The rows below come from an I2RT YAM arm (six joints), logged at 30 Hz.
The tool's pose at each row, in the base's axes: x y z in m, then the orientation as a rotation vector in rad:
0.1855 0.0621 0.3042 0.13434 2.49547 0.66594
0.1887 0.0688 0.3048 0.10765 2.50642 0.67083
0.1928 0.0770 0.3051 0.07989 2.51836 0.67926
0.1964 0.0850 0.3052 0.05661 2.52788 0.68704
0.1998 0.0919 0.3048 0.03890 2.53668 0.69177
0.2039 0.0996 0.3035 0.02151 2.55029 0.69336
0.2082 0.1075 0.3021 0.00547 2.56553 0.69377
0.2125 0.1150 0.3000 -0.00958 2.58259 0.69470
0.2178 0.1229 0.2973 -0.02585 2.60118 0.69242
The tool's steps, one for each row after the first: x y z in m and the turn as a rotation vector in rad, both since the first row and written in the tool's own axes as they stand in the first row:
-0.0015 0.0060 0.0042 -0.00634 0.01544 -0.01561
-0.0032 0.0131 0.0097 -0.01502 0.03302 -0.03073
-0.0045 0.0200 0.0150 -0.02283 0.04763 -0.04317
-0.0056 0.0257 0.0201 -0.02759 0.06003 -0.05258
-0.0066 0.0316 0.0265 -0.02904 0.07622 -0.06165
-0.0078 0.0376 0.0333 -0.02905 0.09350 -0.06970
-0.0087 0.0429 0.0403 -0.02878 0.11248 -0.07649
-0.0101 0.0483 0.0485 -0.02627 0.13243 -0.08454

